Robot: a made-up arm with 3 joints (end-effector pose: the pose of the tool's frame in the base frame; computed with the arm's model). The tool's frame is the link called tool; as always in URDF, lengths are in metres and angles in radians. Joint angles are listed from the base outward.
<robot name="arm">
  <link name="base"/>
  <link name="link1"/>
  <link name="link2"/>
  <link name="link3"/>
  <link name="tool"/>
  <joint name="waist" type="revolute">
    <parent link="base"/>
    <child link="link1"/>
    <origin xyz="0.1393 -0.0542 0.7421" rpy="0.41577 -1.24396 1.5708"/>
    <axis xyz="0 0 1"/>
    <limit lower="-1.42" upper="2.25" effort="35" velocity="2.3"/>
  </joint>
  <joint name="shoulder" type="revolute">
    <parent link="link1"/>
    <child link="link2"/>
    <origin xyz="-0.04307 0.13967 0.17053" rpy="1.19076 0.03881 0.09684"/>
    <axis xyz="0 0 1"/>
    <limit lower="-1.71" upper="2.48" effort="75" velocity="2.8"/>
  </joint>
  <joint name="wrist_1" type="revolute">
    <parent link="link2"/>
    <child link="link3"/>
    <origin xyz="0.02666 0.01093 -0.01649" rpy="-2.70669 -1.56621 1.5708"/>
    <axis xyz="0 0 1"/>
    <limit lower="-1.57" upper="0.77" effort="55" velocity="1.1"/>
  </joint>
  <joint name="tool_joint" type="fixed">
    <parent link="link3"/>
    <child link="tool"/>
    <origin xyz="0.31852 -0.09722 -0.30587" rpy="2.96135 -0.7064 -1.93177"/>
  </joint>
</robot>
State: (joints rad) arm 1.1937 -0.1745 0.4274
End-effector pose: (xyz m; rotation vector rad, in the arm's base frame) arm 0.1125 -0.0031 1.0137 -1.7823 0.4040 0.1429
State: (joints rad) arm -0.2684 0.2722 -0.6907
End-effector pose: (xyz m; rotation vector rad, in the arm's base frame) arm 0.2248 0.1010 0.6282 1.0458 -1.6573 -2.2493
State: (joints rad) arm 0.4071 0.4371 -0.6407
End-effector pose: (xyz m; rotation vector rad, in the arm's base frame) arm 0.2081 0.1337 0.8009 -1.8331 1.0038 2.0829
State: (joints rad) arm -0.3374 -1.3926 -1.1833
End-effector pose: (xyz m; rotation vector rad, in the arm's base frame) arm 0.0078 -0.5060 0.4711 -0.0640 -2.2063 -0.3983
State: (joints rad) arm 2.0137 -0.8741 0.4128
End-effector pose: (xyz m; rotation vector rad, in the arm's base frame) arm 0.0999 0.0124 1.0145 -1.3117 0.3161 -0.6343
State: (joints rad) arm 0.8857 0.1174 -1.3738
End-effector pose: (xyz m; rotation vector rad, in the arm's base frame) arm 0.1368 0.1529 0.5614 1.8083 -1.1353 -1.9096
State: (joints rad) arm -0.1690 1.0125 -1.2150
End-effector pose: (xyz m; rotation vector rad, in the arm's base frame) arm 0.0811 0.1520 0.9108 0.8588 -0.4327 -2.7138
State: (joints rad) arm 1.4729 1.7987 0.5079
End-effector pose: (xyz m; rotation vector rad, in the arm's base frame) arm 0.2013 -0.5579 0.9617 -0.8804 -1.4383 1.3170
